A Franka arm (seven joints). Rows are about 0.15 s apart.
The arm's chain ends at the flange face. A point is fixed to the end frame.
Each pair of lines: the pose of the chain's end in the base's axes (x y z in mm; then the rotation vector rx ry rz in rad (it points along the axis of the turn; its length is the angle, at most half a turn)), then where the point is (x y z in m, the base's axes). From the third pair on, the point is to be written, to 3 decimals.
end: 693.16 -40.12 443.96 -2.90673 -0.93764 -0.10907
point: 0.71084 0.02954 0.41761
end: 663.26 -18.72 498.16 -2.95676 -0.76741 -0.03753
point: 0.68734 0.04827 0.47002
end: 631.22 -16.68 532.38 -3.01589 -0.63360 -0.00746
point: 0.661 0.047 0.502
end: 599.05 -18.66 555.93 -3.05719 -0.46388 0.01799
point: 0.635 0.041 0.524
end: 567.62 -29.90 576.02 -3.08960 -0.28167 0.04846
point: 0.610 0.024 0.542
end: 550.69 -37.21 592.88 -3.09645 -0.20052 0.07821
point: 0.595 0.015 0.558
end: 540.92 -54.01 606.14 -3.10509 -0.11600 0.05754
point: 0.588 -0.005 0.572
